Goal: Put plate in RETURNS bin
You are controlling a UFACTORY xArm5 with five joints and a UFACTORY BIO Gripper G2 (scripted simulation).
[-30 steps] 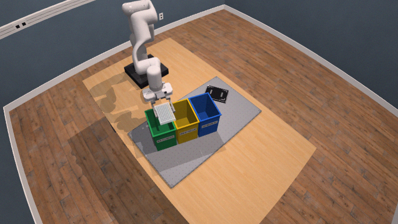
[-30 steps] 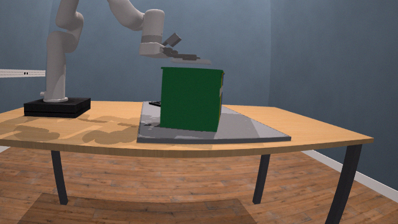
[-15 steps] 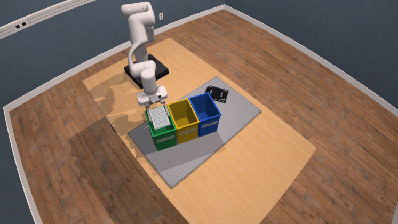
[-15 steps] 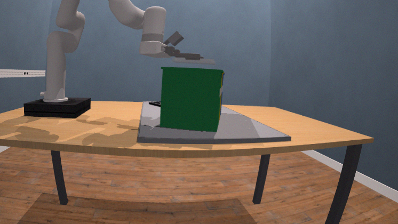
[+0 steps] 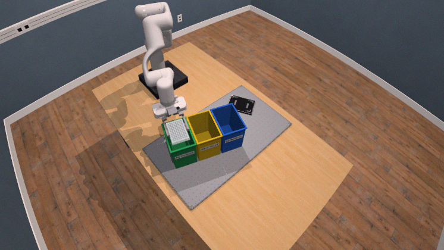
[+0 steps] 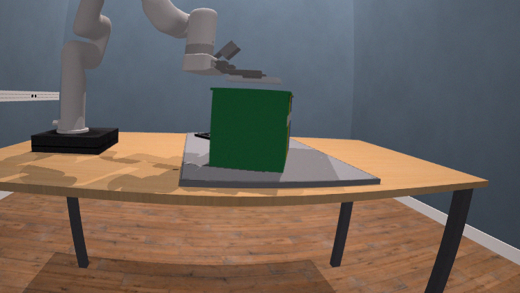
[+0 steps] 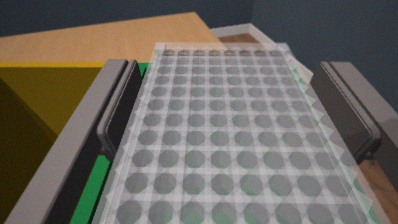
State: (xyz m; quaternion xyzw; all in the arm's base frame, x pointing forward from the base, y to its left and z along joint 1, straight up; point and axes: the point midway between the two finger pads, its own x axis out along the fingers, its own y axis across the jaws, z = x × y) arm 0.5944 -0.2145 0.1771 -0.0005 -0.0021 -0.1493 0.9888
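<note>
The clear 96-well plate is 10 mm below my hand. Also, from my hand: yellow bin (40 mm ahead, 130 mm to the left, 130 mm below); then blue bin (80 mm ahead, 250 mm to the left, 130 mm below); then green bin (130 mm below).
</note>
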